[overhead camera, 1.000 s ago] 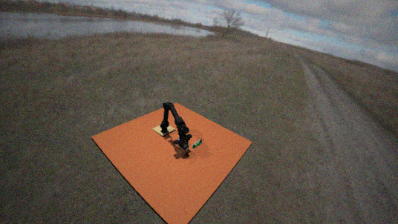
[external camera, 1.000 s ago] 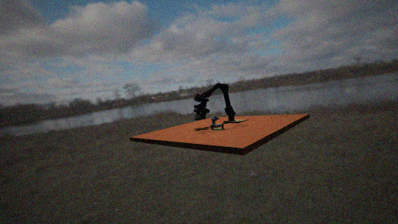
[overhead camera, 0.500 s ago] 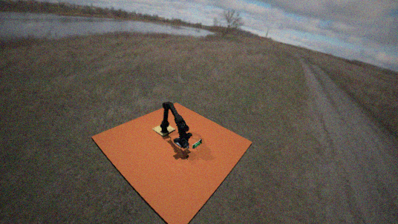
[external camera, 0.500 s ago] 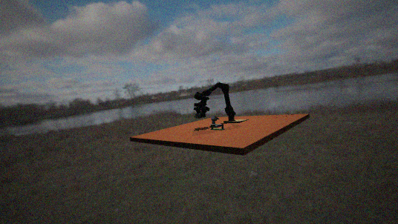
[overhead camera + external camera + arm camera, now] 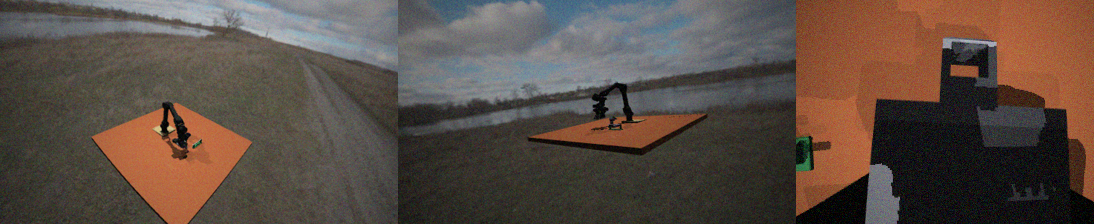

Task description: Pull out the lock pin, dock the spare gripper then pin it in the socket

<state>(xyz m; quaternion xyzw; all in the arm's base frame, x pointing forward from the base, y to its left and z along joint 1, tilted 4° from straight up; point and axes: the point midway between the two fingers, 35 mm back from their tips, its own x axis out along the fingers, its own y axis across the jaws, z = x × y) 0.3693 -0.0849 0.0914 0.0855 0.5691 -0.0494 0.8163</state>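
Now: gripper tip 10 mm below the spare gripper. Round my gripper tip: green cradle 20 mm ahead, 210 mm to the left, 80 mm below; then mount 110 mm behind, 90 mm to the left, 50 mm below.
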